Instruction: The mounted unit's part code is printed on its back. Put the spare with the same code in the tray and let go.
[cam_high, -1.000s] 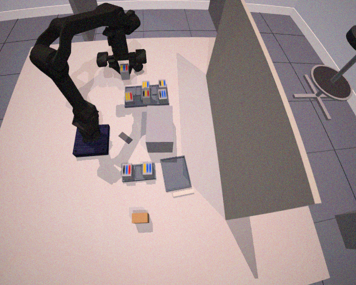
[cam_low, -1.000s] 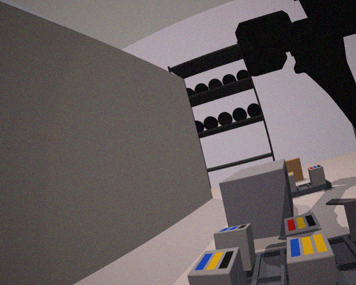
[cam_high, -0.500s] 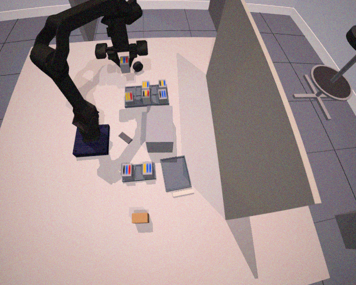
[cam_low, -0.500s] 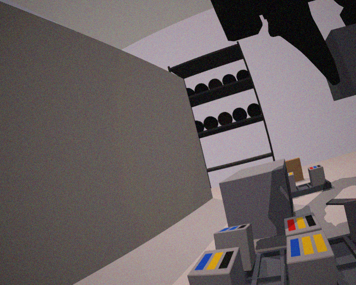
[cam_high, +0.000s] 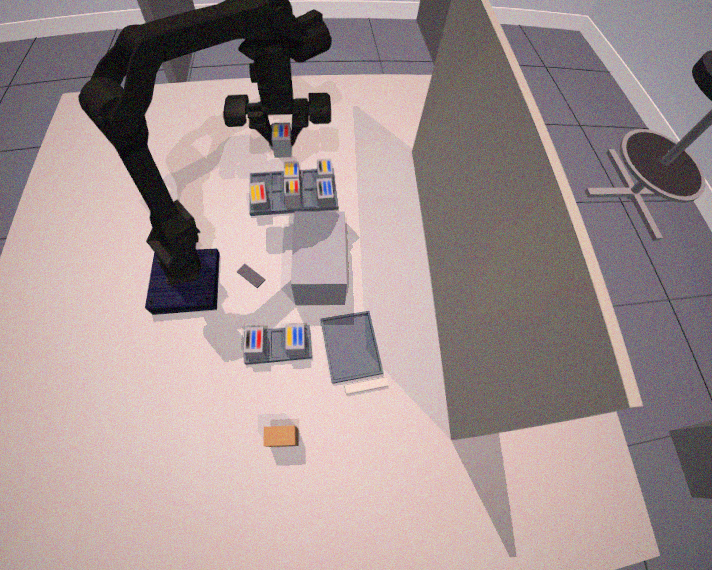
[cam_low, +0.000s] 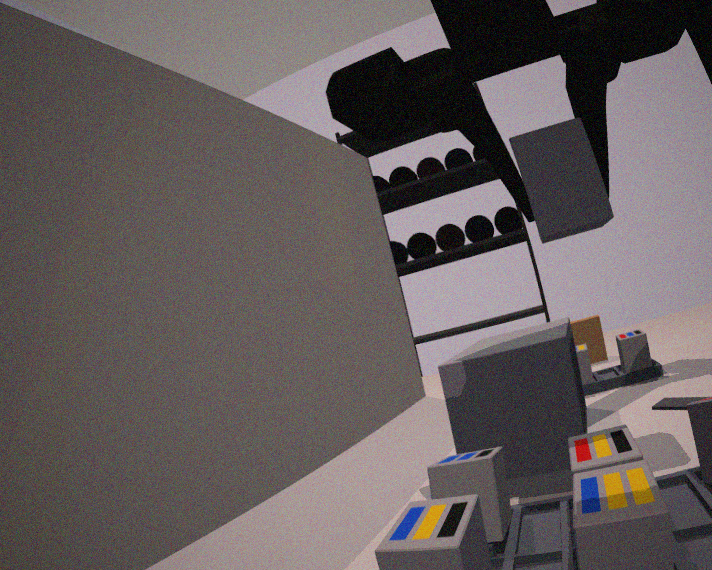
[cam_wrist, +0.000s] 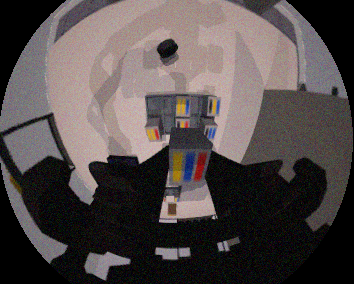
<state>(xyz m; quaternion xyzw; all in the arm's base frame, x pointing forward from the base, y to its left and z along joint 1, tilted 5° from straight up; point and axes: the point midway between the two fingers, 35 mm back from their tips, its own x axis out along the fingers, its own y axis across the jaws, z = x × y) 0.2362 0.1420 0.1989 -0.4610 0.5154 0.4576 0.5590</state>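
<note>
Now: the grey tray 60 mm ahead of my gripper tip, 380 mm to the right of it and 160 mm below it. From my gripper tip the other things lie so: rack 80 mm behind, 350 mm to the right, 160 mm below; grey panel 270 mm ahead, 250 mm to the right, 60 mm above; grey spare 20 mm above.
</note>
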